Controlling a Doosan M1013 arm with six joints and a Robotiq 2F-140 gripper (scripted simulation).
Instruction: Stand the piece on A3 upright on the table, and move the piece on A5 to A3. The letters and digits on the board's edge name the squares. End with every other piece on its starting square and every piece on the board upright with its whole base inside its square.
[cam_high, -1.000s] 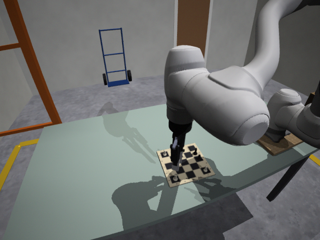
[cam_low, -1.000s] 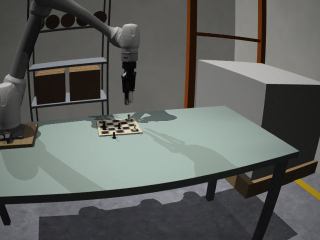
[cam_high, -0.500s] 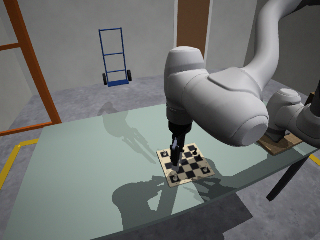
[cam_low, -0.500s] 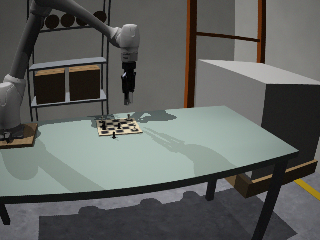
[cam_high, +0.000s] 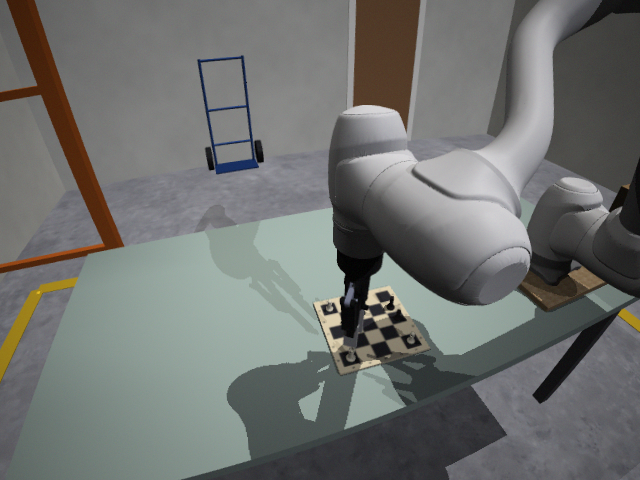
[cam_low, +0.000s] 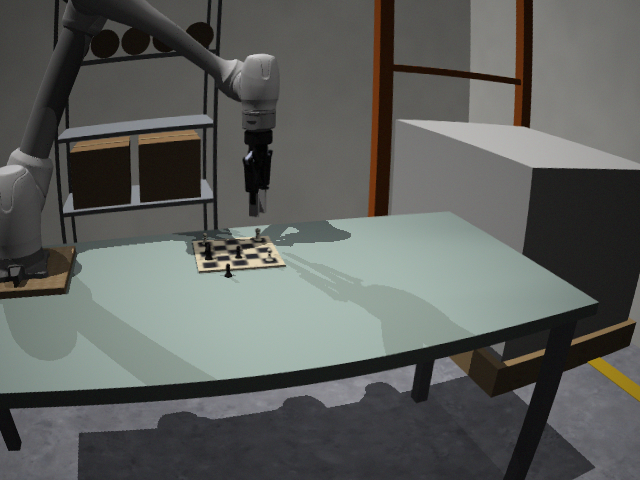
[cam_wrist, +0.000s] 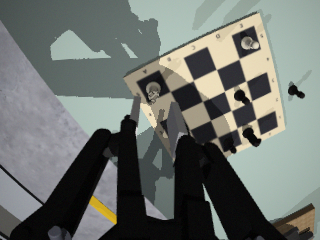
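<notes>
My gripper is now 11 cm above the chessboard, 9 cm past it and 6 cm to the left of it.
</notes>
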